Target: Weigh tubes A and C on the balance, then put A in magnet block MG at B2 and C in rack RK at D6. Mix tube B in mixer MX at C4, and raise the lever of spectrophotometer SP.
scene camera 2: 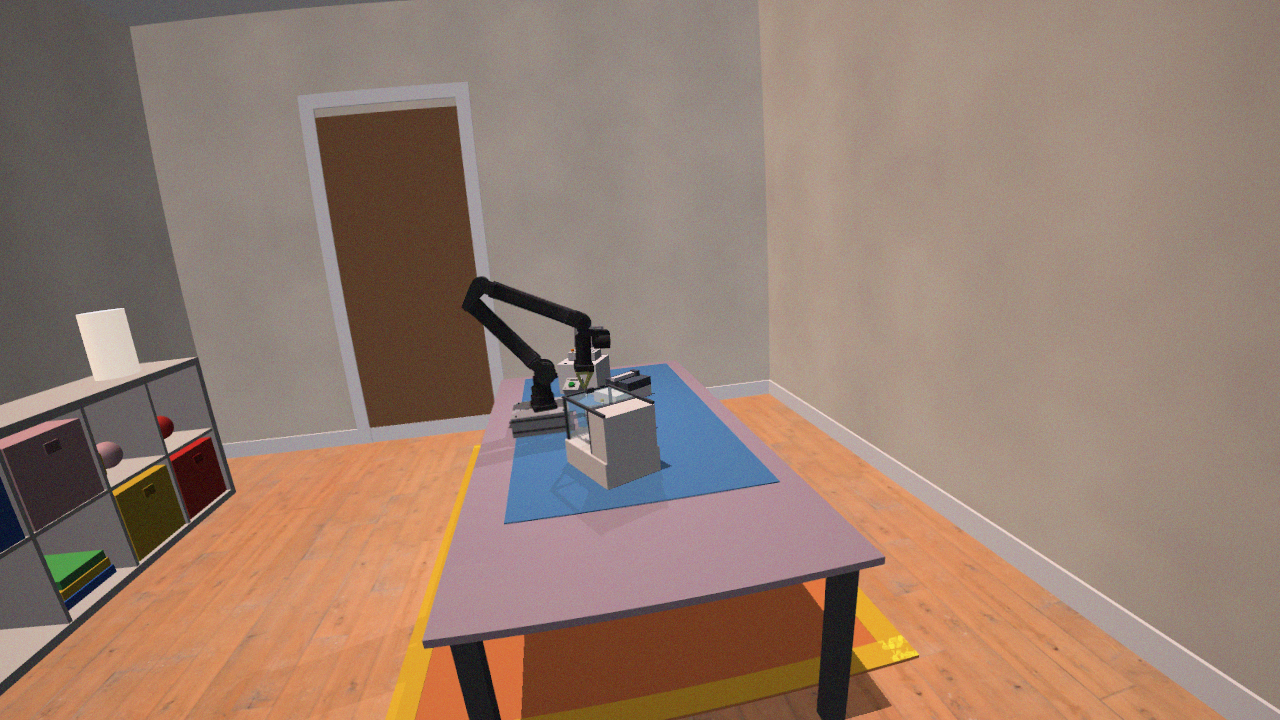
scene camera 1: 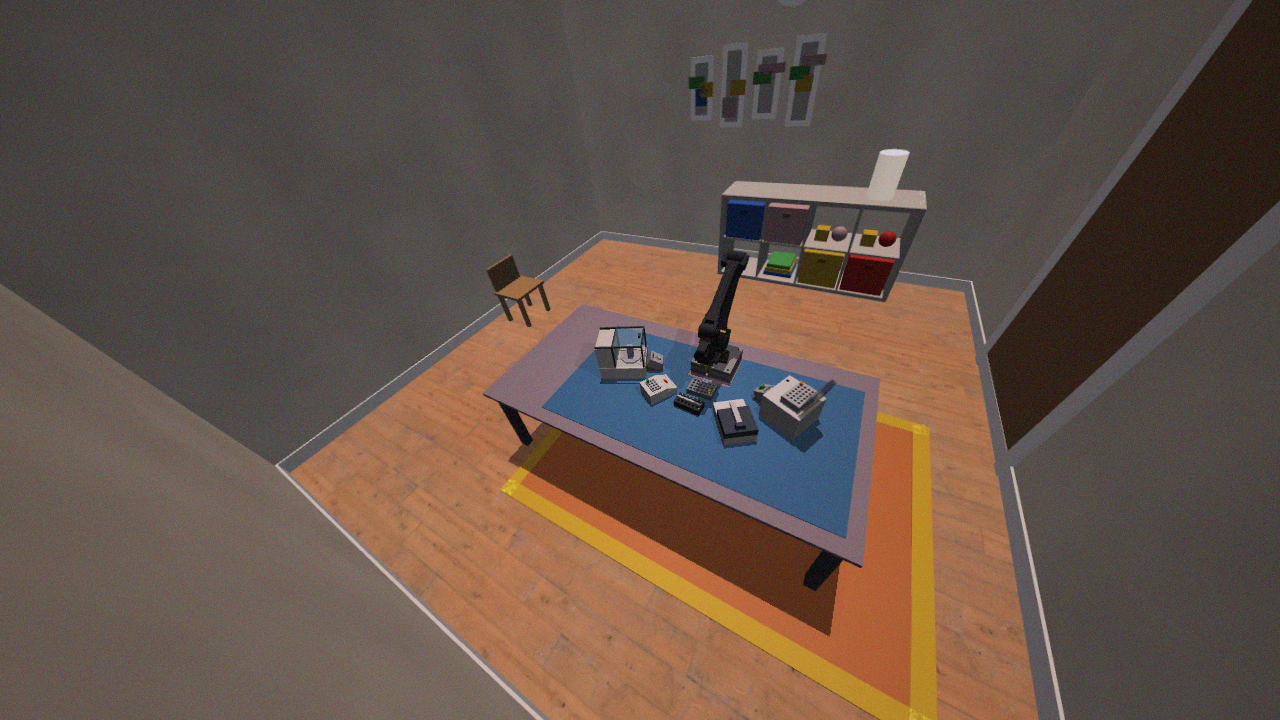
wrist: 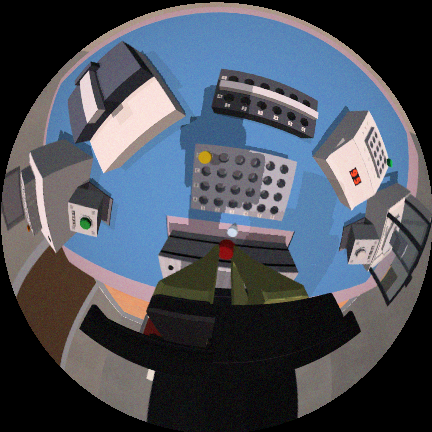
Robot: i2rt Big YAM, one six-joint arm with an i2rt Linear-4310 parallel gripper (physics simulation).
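Observation:
My gripper points down and is shut on a red-capped tube, whose pale tip shows beyond the cap. Its letter is not readable. The tube is above the table between the arm's base and the grey rack. A yellow-capped tube stands in the rack's far left corner in the wrist view. The black magnet block lies beyond the rack. The glass-sided balance stands at the wrist view's right.
A white keypad device displays red 95. A dark-topped device bears a white lever, lying flat. A larger white machine with a raised panel stands beside a green-button box. A knob box stands by the balance.

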